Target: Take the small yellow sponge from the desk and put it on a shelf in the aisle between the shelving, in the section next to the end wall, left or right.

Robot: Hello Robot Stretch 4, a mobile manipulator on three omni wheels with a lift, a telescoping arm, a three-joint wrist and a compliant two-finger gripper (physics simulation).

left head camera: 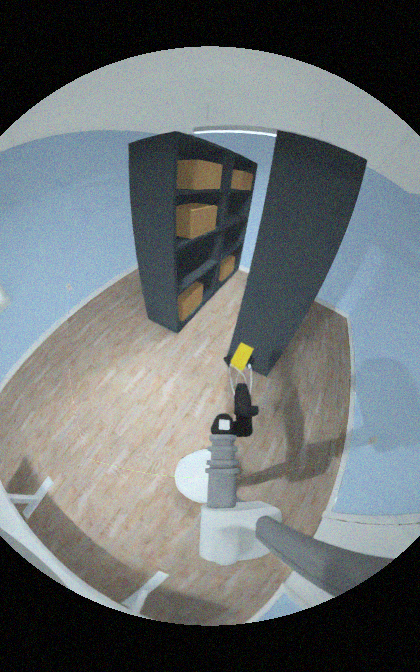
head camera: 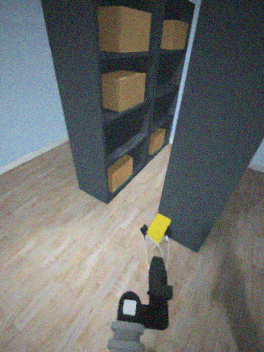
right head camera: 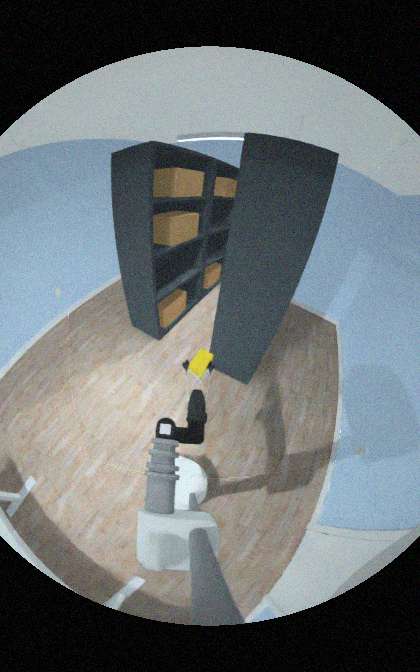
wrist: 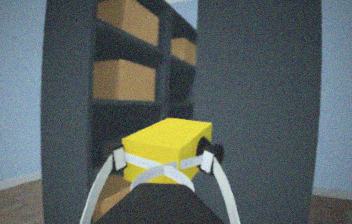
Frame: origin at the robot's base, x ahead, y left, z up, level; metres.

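Where they show: gripper, fingertip midpoint: point(head camera: 156, 226).
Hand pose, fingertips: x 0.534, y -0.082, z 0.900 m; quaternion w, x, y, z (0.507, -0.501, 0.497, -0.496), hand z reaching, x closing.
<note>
Each offset is from my fingertips to the top centre of the thing. "spot": to the spot under its first point. Level surfaces: height alone.
The yellow sponge {dx -0.009, dy -0.010, dz +0.033 m} point(head camera: 159, 228) point(left head camera: 242, 356) point(right head camera: 201, 362) point(wrist: 165, 142) is held up off the floor between the two fingertips. My gripper point(head camera: 156, 231) point(left head camera: 240, 360) point(right head camera: 199, 366) point(wrist: 164, 148) is shut on it, in front of the near end of the right shelf unit point(head camera: 215, 125) point(left head camera: 305, 230) point(right head camera: 275, 240) point(wrist: 257, 100). The left shelf unit {spot: dx +0.972, dy +0.624, dz +0.200 m} point(head camera: 80, 100) point(left head camera: 155, 225) point(right head camera: 132, 240) point(wrist: 67, 90) stands to the left and shows its compartments toward the aisle. The right unit shows its plain end panel; its shelves are hidden.
Cardboard boxes point(head camera: 125, 30) point(left head camera: 196, 220) point(right head camera: 176, 228) point(wrist: 125, 80) stand in several compartments of the left unit. The compartment below the second box in its near section shows no box. The aisle floor {dz -0.928 m} point(head camera: 150, 172) runs between the units toward the blue end wall. White desk legs show at the lower left.
</note>
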